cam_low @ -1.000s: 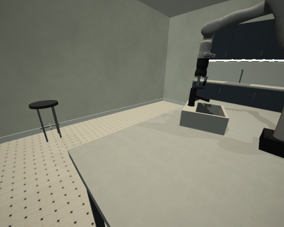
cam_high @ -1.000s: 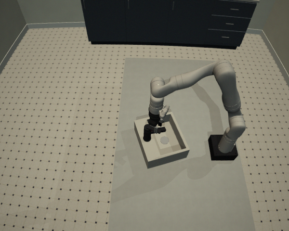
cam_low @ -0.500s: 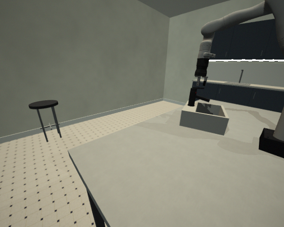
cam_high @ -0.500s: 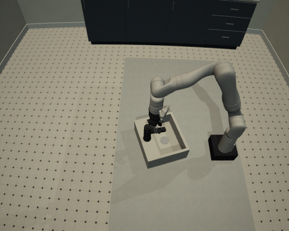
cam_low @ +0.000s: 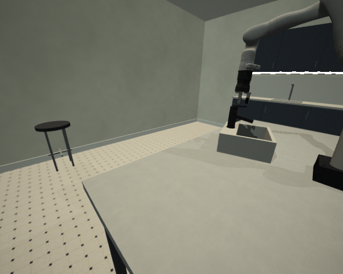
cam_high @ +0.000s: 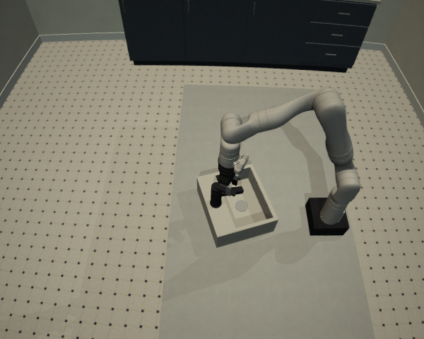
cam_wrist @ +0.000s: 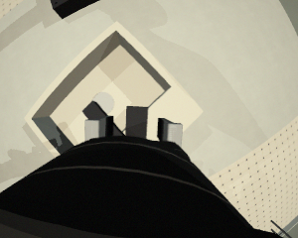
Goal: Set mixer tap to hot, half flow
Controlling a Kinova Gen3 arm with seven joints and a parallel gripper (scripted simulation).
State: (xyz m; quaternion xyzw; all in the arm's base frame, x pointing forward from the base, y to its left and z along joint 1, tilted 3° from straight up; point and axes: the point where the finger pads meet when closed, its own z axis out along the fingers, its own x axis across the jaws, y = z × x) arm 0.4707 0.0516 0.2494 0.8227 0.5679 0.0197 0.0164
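Right now my hand is 40 mm above the lever, 20 mm short of it and 10 mm to the left of it. The rest, counted from my hand: sink basin: 270 mm below, 70 mm to the right, 40 mm behind.
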